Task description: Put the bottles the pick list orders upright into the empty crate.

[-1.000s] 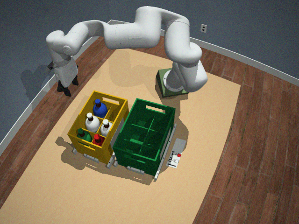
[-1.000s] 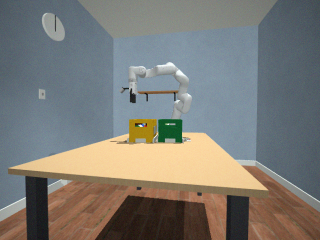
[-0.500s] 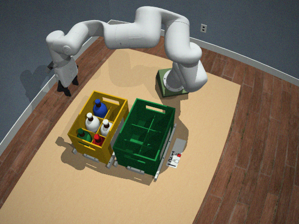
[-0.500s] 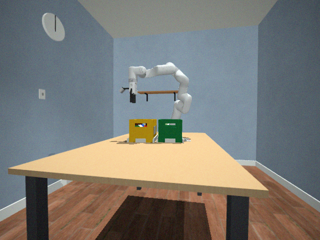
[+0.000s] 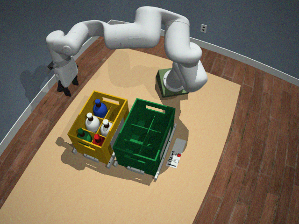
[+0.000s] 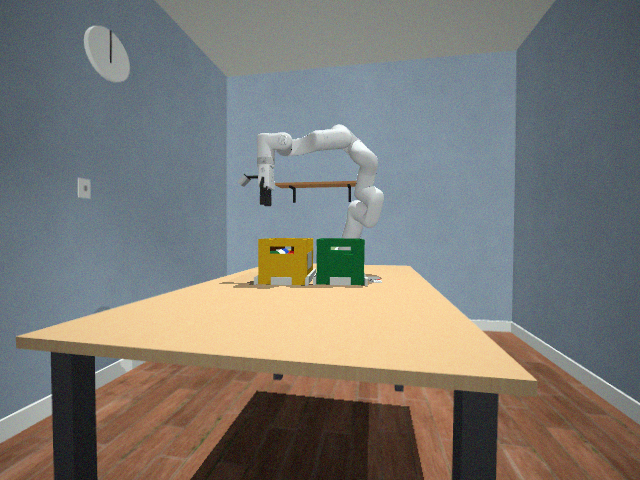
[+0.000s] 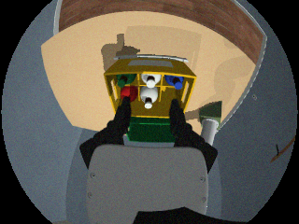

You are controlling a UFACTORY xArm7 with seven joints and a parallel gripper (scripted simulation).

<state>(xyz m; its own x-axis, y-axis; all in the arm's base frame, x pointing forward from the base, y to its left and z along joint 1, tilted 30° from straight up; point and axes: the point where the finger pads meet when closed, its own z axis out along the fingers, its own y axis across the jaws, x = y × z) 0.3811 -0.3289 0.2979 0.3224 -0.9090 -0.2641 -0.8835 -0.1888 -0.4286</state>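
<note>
Now: the yellow crate 25 cm below my hand, 10 cm to the left of it and 3 cm behind it. Round my hand: green-labelled bottle 25 cm below, 8 cm to the left, 7 cm ahead; then red-labelled bottle 25 cm below, 16 cm to the left, 4 cm ahead; then blue bottle 25 cm below, 10 cm behind, 2 cm to the left.
</note>
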